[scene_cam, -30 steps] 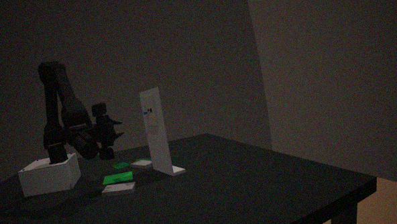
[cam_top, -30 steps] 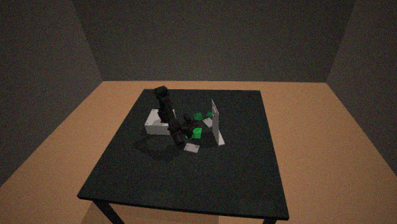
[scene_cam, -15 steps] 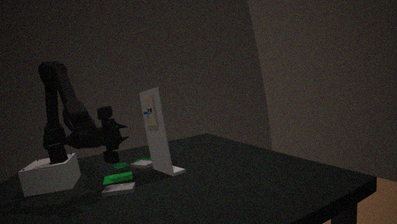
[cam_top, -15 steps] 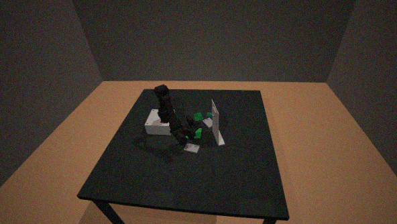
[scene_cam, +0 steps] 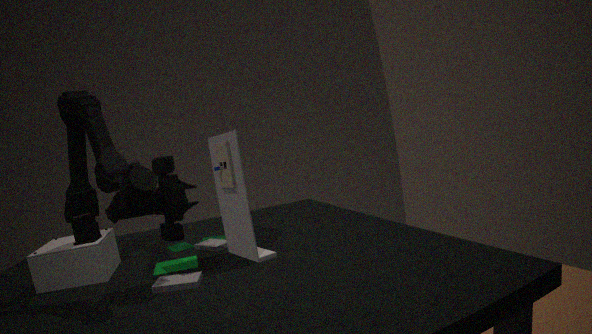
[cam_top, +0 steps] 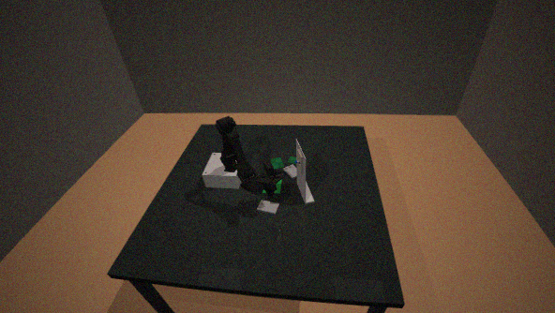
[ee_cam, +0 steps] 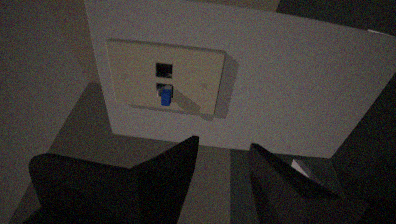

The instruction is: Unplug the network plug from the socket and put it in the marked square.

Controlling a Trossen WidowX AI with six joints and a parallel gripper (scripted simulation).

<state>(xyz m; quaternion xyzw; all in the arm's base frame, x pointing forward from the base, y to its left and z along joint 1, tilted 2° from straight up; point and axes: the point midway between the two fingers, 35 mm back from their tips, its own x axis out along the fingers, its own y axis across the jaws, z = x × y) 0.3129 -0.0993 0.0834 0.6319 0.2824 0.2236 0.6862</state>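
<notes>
My gripper tip is 7 cm short of the network plug, 5 cm to the right of it and 5 cm below it. From my gripper tip the other things lie so: white panel: 9 cm ahead, 5 cm to the left, 4 cm below; then green square: 18 cm below, 10 cm behind, 8 cm to the left.
</notes>
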